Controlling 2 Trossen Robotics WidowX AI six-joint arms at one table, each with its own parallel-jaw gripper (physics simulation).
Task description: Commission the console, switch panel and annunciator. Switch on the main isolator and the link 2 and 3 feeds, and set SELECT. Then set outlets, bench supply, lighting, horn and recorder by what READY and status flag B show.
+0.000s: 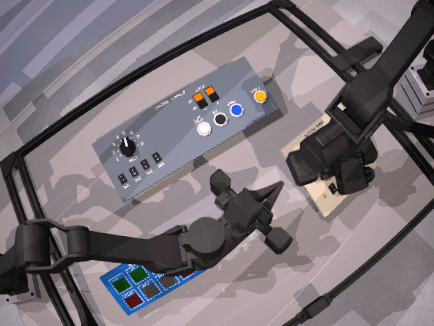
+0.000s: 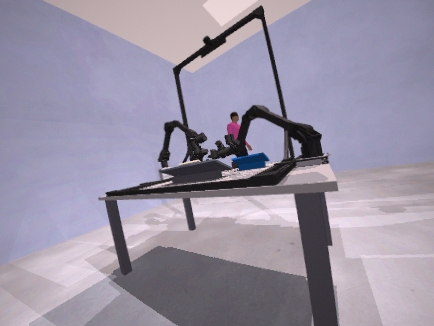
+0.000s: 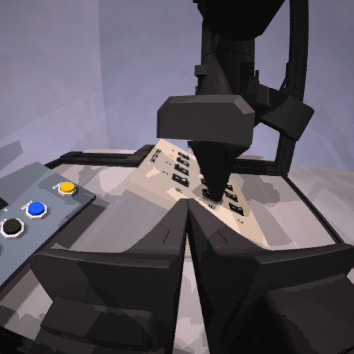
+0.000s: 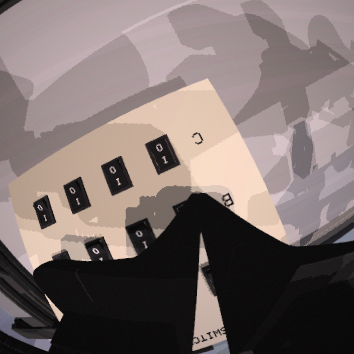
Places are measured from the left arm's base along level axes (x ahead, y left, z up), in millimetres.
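Where they show: left gripper, between the fingertips: [image 1: 282, 182] [image 2: 207, 157] [image 3: 185, 204]; right gripper, between the fingertips: [image 1: 322, 177] [image 3: 216, 199] [image 4: 197, 199]; left arm's base, origin of its link: [image 1: 17, 281] [image 2: 313, 156]; right arm's base, origin of its link: [image 1: 431, 78] [image 2: 165, 167].
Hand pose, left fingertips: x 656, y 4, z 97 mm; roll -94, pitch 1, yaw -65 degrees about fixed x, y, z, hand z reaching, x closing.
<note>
Things, the pixels of their top centre, and the offset from my left fingertips.
- grey control console, centre of its top: [image 1: 180, 113] [image 2: 190, 162] 24 mm down, 137 mm back, 230 mm left
- SELECT knob, centre of its top: [image 1: 125, 143] 24 mm down, 270 mm back, 204 mm left
- blue annunciator, centre of its top: [image 1: 145, 268] [image 2: 248, 155] 42 mm down, 300 mm back, 64 mm right
The grey control console [image 1: 172, 132] [image 2: 197, 168] [image 3: 30, 182] has a SELECT knob [image 1: 128, 147] with its pointer toward the dial's top, and two status flags with orange upper halves. The beige switch panel [image 1: 320, 201] [image 3: 147, 175] [image 4: 250, 165] carries rows of black rockers. My right gripper [image 3: 216, 199] [image 4: 197, 199] is shut and empty, its tips at the row B rocker nearest the letter B, partly hiding it; contact is unclear. My left gripper [image 1: 282, 183] [image 3: 185, 204] is shut and empty, beside the switch panel. The blue annunciator [image 1: 121, 285] [image 2: 250, 161] is partly hidden by my left arm.
The console has white [image 1: 204, 128], black [image 1: 220, 118], blue [image 1: 236, 110] and yellow [image 1: 260, 96] buttons, plus several small rockers near the knob. A black frame [image 1: 150, 76] borders the table. A person in pink [image 2: 233, 129] stands beyond the table.
</note>
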